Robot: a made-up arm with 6 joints.
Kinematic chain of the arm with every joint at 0, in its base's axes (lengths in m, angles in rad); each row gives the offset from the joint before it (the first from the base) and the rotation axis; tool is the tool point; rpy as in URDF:
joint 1: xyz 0 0 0.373 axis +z
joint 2: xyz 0 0 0 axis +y
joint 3: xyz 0.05 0 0.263 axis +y
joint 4: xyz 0.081 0 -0.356 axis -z
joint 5: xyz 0 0 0 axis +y
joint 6: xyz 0.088 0 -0.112 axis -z
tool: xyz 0 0 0 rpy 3.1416 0 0
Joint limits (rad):
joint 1: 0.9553..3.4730
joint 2: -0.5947..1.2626
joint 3: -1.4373..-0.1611
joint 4: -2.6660..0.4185
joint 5: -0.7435..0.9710
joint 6: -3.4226..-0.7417
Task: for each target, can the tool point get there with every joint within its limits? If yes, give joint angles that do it. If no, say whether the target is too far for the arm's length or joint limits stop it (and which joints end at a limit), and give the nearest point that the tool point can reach.
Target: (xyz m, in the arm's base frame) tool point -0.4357 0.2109 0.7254
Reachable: yes | joints 2.6325 -0.1017 -1.2012 -0.2250 -0.4301 -3.1523
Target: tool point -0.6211 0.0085 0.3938
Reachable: yes | joints 3.0484 0.4853 -1.3252 -0.5496 -0.0595 -1.6273
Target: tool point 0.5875 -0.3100 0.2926
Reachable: no: joint limits stop it (at a limit: joint 2, joint 3, joint 4) | nearest point 0.1369 -0.0722 0.1965 | short by 0.518 m
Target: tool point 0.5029 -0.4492 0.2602
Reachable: no: joint limits stop it (at a limit: joint 2, joint 3, joint 4) | nearest point 0.1163 -0.1039 0.1894 | short by 0.523 m
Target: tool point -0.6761 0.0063 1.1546
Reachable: no: too far | nearest point -0.4259 0.0040 0.8653 | short by 0.382 m
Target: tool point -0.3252 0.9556 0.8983
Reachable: no: too far | nearest point -0.1860 0.5467 0.6735 | short by 0.487 m
